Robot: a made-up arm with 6 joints. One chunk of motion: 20 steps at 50 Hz.
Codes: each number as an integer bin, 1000 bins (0 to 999) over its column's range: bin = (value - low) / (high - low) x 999, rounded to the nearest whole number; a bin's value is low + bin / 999 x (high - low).
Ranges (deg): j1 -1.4..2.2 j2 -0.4..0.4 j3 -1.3..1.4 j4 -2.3..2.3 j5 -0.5..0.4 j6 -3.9..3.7
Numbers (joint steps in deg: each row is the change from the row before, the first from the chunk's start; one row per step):
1: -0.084 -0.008 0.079 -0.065 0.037 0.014
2: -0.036 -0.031 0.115 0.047 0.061 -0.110
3: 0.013 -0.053 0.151 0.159 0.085 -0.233
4: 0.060 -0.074 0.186 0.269 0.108 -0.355
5: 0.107 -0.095 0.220 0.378 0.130 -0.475
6: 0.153 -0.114 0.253 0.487 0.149 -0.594
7: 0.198 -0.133 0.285 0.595 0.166 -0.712
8: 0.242 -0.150 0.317 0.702 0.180 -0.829
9: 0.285 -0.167 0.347 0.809 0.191 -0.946
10: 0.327 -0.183 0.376 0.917 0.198 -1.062
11: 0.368 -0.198 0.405 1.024 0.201 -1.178
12: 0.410 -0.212 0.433 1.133 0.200 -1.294
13: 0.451 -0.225 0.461 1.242 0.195 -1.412
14: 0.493 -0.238 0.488 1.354 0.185 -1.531
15: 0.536 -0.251 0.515 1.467 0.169 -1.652
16: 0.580 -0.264 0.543 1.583 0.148 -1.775
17: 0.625 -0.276 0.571 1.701 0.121 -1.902
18: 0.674 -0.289 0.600 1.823 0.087 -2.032
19: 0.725 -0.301 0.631 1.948 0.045 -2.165
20: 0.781 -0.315 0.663 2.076 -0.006 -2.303
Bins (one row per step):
1: 365 490 510 485 596 514
2: 379 461 524 510 623 498
3: 392 433 537 534 649 482
4: 405 407 550 558 675 466
5: 418 381 562 582 699 450
6: 431 357 575 605 720 435
7: 443 333 586 629 739 419
8: 456 312 598 652 755 404
9: 468 291 609 675 767 388
10: 479 271 620 699 775 373
11: 491 252 631 722 778 358
12: 502 235 641 746 777 343
13: 514 219 652 769 771 327
14: 525 202 662 794 760 311
15: 537 186 672 818 743 295
16: 549 170 682 843 719 279
17: 562 155 692 869 689 263
18: 576 139 703 895 652 246
19: 590 124 714 923 605 228
20: 605 106 726 950 548 210

